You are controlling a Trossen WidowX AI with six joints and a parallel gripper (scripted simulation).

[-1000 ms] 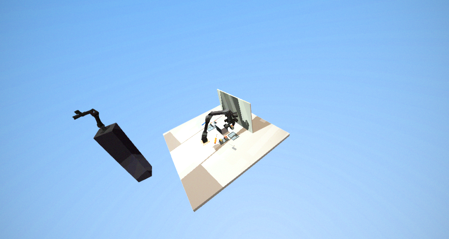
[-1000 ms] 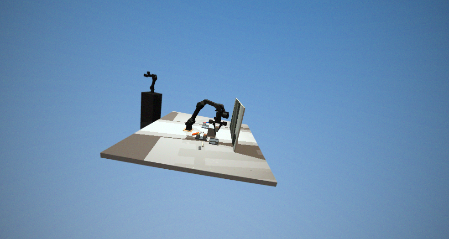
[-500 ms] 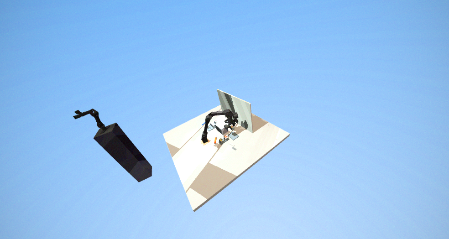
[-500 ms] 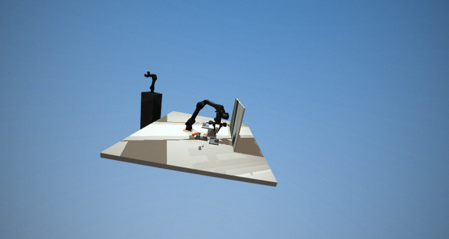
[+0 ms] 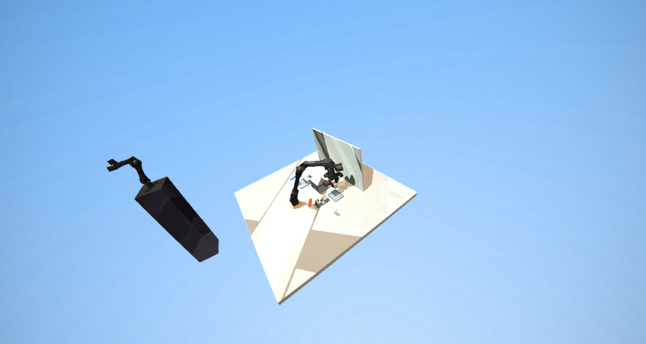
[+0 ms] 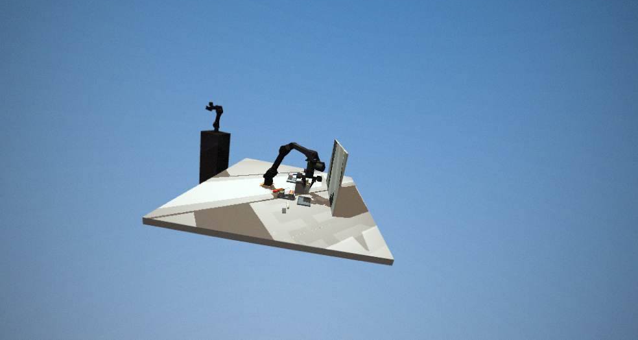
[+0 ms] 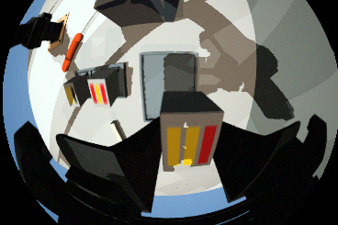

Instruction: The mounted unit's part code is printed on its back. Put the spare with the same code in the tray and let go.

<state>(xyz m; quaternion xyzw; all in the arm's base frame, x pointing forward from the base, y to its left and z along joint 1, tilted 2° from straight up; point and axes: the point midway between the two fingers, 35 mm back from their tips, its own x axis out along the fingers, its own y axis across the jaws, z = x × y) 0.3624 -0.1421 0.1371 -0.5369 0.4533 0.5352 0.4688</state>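
Right now the flat tray is 10 mm behind my gripper tip and 110 mm below it. The rest, counted from my gripper tip: tall mirror-like panel (170 mm ahead, 240 mm to the left, 110 mm above); then grey mounted unit (80 mm behind, 200 mm to the left, 60 mm below); then spare (20 mm above).
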